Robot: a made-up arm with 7 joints. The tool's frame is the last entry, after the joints.
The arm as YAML. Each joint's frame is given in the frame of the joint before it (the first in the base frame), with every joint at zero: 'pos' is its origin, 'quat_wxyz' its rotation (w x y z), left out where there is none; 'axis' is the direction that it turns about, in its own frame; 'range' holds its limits. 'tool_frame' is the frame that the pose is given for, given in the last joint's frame.
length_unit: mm
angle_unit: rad
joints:
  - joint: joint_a
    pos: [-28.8, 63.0, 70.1]
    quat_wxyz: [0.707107, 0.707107, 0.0, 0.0]
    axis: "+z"
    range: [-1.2, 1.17]
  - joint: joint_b
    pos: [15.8, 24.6, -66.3]
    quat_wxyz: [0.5, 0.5, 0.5, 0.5]
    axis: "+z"
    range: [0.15, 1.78]
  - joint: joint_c
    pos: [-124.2, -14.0, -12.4]
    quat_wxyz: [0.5, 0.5, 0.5, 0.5]
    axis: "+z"
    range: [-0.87, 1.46]
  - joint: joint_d
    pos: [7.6, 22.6, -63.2]
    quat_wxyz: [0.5, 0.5, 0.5, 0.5]
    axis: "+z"
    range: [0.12, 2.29]
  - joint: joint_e
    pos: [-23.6, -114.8, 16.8]
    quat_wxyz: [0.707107, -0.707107, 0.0, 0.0]
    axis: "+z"
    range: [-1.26, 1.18]
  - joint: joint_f
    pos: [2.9, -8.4, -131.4]
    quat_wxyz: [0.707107, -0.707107, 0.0, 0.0]
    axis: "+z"
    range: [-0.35, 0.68]
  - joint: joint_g
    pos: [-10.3, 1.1, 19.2]
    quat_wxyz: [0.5, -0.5, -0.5, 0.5]
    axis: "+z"
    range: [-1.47, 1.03]
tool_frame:
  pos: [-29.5, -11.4, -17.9]
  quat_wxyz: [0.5, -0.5, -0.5, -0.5]
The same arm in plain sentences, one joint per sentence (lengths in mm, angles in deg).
The arm has seven revolute joints in a row. What follows holds with every joint at zero, and every direction is one of the base frame's. The first joint sits 28.8 mm along -x and 63 mm along +y and 70.1 mm along +z from the base frame's origin and turns about -y, from -68.75 to 67.04 deg. The second joint sits 15.8 mm along +x and 66.3 mm along +y and 24.6 mm along +z from the first joint and turns about +x, from 8.59 to 101.99 deg. The third joint sits 12.4 mm along -x and 14 mm along +y and 124.2 mm along -z from the second joint and turns about +z, from -49.85 to 83.65 deg. The fourth joint sits 22.6 mm along +x and 7.6 mm along -y and 63.2 mm along -z from the third joint and turns about -y, from 6.88 to 131.21 deg. The fifth joint sits 23.6 mm along -x and 16.8 mm along -y and 114.8 mm along -z from the fourth joint and turns about +z, from -72.19 to 67.61 deg. The sixth joint sits 2.9 mm along +x and 8.4 mm along -y and 131.4 mm along -z from the fifth joint and turns about +y, from -20.05 to 38.96 deg. The seventh joint sits 10.3 mm along -x and 19.2 mm along +y and 1.1 mm along -z from the sixth joint and turns about -x, from -84.22 to 59.01 deg. The tool frame, which is the frame that the pose is given for, sits 17.9 mm along +x and 11.4 mm along +y and 29.5 mm along +z from the seventh joint; its axes are the base frame's turned by roll -90, pitch 0 and yaw 180 deg (as in URDF: about the fixed x, then y, then z).
